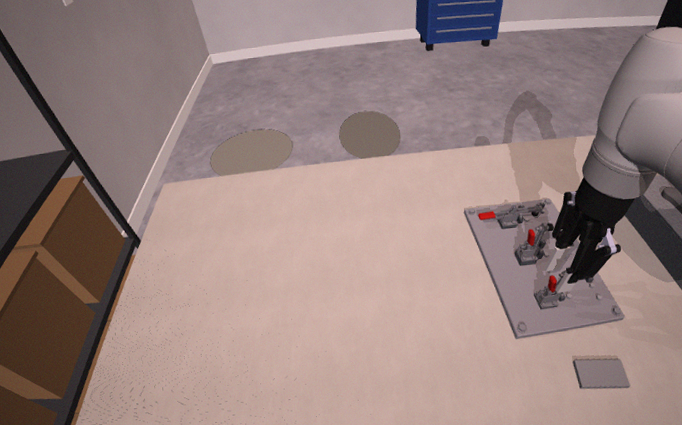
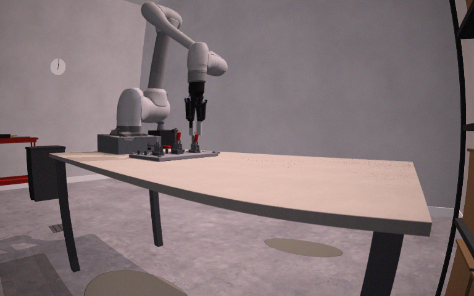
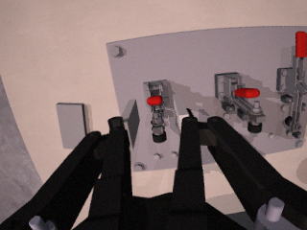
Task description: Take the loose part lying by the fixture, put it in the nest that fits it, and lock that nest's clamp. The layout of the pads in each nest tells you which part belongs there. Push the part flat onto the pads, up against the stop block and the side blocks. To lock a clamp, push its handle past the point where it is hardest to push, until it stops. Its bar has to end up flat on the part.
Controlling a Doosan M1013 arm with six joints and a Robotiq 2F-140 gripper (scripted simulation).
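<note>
Right now the loose part is 16 cm to the left of my hand, 12 cm below it and 4 cm behind it. The rest, counted from my hand: grey fixture plate (12 cm below, 11 cm to the right, 4 cm behind); toggle clamp (22 cm to the right, 8 cm below, 1 cm behind).
</note>
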